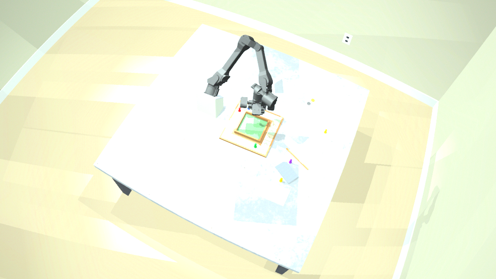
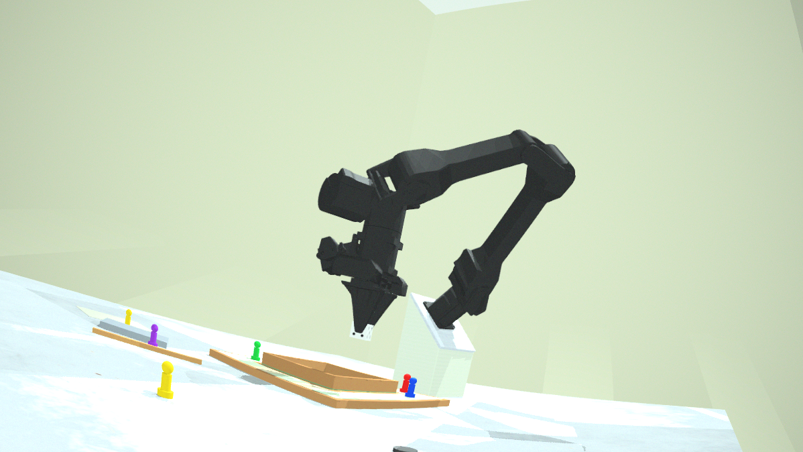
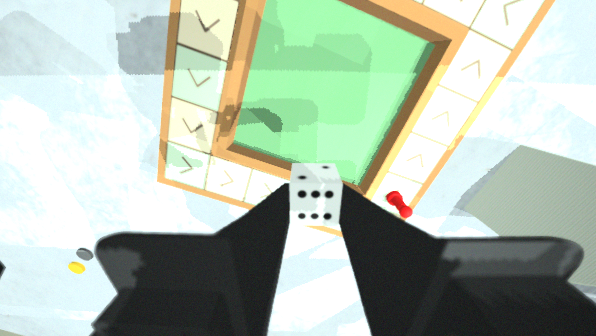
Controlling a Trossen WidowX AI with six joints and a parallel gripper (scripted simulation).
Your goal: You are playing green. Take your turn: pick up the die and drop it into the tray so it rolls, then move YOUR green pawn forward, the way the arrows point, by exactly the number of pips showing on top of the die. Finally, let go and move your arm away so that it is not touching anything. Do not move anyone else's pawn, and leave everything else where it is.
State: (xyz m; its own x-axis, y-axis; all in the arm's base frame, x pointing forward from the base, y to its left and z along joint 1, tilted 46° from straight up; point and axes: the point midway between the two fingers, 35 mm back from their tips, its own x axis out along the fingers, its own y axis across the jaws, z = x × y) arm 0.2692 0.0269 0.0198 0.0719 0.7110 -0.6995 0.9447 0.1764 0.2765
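The green pawn is 160 mm to the right of my gripper tip, 70 mm below it and 70 mm ahead of it. Round my gripper tip: wooden tray (90 mm below, 50 mm to the right); then blue pawn (70 mm below, 70 mm behind, 60 mm to the left); then white die (right at my gripper tip).
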